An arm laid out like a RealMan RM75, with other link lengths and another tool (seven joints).
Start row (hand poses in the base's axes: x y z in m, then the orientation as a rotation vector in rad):
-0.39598 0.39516 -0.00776 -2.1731 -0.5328 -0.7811
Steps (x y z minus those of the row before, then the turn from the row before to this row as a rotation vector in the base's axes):
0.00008 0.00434 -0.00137 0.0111 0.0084 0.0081
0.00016 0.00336 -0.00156 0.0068 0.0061 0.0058
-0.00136 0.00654 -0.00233 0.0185 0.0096 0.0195
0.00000 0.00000 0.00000 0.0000 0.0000 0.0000
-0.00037 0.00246 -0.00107 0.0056 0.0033 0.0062
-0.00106 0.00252 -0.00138 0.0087 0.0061 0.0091
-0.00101 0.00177 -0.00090 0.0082 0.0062 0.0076
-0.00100 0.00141 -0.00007 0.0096 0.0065 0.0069
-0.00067 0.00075 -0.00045 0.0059 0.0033 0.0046
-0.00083 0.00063 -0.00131 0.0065 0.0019 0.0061
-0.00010 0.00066 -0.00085 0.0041 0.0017 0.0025
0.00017 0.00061 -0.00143 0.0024 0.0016 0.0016
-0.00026 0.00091 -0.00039 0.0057 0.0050 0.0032
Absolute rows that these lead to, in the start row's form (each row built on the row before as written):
-0.39590 0.39950 -0.00913 -2.1619 -0.5315 -0.7685
-0.39574 0.40286 -0.01069 -2.1549 -0.5311 -0.7593
-0.39710 0.40940 -0.01302 -2.1323 -0.5374 -0.7401
-0.39710 0.40940 -0.01302 -2.1323 -0.5374 -0.7401
-0.39747 0.41186 -0.01409 -2.1254 -0.5394 -0.7337
-0.39853 0.41438 -0.01547 -2.1152 -0.5413 -0.7230
-0.39954 0.41615 -0.01637 -2.1061 -0.5419 -0.7130
-0.40054 0.41756 -0.01644 -2.0960 -0.5409 -0.7033
-0.40121 0.41831 -0.01689 -2.0895 -0.5410 -0.6979
-0.40204 0.41894 -0.01820 -2.0815 -0.5432 -0.6932
-0.40214 0.41960 -0.01905 -2.0771 -0.5429 -0.6905
-0.40197 0.42021 -0.02048 -2.0746 -0.5425 -0.6882
-0.40223 0.42112 -0.02087 -2.0692 -0.5403 -0.6818

